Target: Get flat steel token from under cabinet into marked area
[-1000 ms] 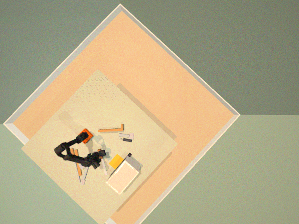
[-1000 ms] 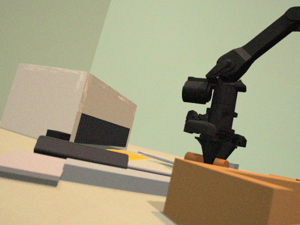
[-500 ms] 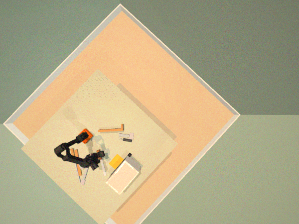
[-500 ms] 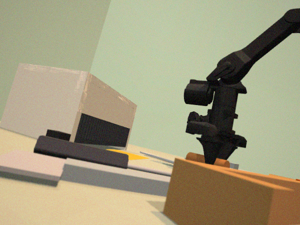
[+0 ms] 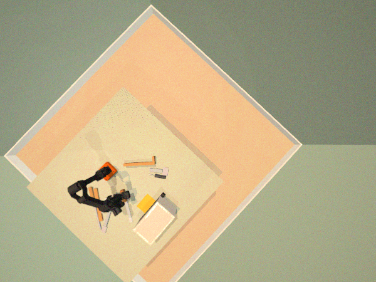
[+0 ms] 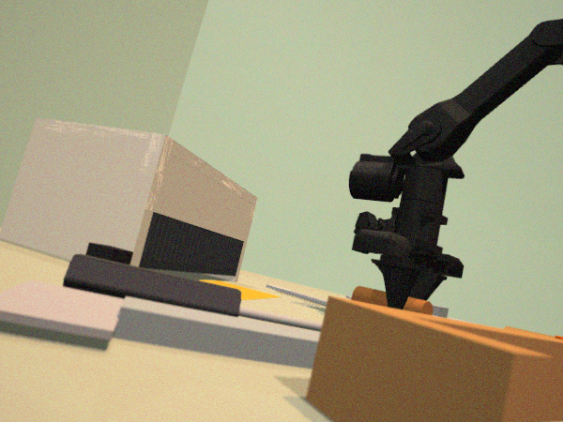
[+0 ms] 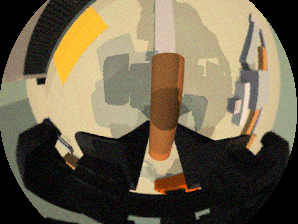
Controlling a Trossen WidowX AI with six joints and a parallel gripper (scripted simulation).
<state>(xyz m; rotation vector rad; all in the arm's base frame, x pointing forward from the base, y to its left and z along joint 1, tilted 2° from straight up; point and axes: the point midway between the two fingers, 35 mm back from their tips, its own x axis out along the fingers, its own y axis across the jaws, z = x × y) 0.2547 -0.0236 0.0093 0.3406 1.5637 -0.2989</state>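
My gripper tip is 25 cm to the left of the orange stick and 6 cm past it. From my gripper tip the other things lie so: token 34 cm ahead, 10 cm to the left, 1 cm below; then dark screwdriver 33 cm to the left, 6 cm ahead.
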